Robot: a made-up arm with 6 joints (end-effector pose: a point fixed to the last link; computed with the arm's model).
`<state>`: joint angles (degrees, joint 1 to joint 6).
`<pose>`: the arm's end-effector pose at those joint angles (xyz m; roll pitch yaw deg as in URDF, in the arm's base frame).
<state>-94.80 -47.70 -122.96 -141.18 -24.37 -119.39</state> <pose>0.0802 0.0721 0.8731 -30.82 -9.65 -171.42</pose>
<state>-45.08 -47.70 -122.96 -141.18 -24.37 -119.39</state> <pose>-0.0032 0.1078 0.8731 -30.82 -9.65 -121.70</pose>
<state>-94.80 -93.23 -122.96 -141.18 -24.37 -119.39</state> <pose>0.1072 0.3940 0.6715 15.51 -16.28 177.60</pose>
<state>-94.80 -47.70 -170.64 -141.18 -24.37 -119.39</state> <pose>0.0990 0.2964 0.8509 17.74 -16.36 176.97</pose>
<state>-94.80 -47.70 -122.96 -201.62 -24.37 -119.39</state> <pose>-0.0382 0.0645 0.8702 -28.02 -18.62 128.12</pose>
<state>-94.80 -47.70 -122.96 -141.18 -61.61 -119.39</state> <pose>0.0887 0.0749 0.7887 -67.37 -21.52 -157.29</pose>
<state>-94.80 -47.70 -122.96 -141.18 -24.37 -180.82</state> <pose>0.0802 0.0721 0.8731 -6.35 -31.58 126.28</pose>
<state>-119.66 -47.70 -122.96 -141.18 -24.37 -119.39</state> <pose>0.1031 0.0317 0.8731 -30.82 -9.65 163.72</pose>
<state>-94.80 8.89 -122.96 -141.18 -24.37 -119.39</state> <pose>0.0433 -0.3671 0.7204 -85.51 5.63 -169.32</pose>
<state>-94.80 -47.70 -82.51 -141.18 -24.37 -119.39</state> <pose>0.0675 -0.0789 0.7528 -69.96 1.17 -168.39</pose>
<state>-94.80 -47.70 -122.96 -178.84 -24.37 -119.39</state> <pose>0.0068 0.0525 0.8688 -30.25 -15.63 151.26</pose>
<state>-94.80 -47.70 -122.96 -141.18 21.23 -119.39</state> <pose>0.0349 0.1264 0.9480 9.33 11.90 -175.48</pose>
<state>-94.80 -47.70 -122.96 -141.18 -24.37 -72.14</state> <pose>0.0802 0.0721 0.8731 -28.83 14.89 -130.68</pose>
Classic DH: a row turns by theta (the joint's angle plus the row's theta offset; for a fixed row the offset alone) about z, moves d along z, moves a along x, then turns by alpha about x. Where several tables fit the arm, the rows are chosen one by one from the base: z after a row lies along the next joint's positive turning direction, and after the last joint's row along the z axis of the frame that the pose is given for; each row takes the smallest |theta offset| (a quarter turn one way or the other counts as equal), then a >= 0, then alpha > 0; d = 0 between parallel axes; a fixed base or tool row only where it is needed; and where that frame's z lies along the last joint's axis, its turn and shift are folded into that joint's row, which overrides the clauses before.
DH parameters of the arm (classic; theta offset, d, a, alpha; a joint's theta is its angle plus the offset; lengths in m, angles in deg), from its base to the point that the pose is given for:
joint 1: 0 0.3874 0 -90
joint 2: -79.35 0 0.2755 0
joint 3: 79.35 0 0.0487 -90
joint 4: 0 0.215 0 90
joint 5: 0 0 0.082 -90
joint 6: 0 0.1046 0 0

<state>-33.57 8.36 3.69 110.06 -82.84 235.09</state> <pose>-0.0021 -0.1271 0.5024 94.21 46.16 -51.59</pose>
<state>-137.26 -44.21 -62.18 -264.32 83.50 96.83</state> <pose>-0.0294 -0.1554 0.7597 -50.68 78.50 -103.18</pose>
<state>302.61 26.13 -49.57 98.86 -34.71 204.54</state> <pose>0.0521 -0.3143 0.3863 144.95 15.44 -12.95</pose>
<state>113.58 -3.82 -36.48 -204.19 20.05 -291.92</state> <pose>-0.0894 0.2469 0.4078 128.01 33.39 -123.72</pose>
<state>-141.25 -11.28 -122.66 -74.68 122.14 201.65</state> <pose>-0.1985 0.0042 0.8316 -138.69 45.09 -15.70</pose>
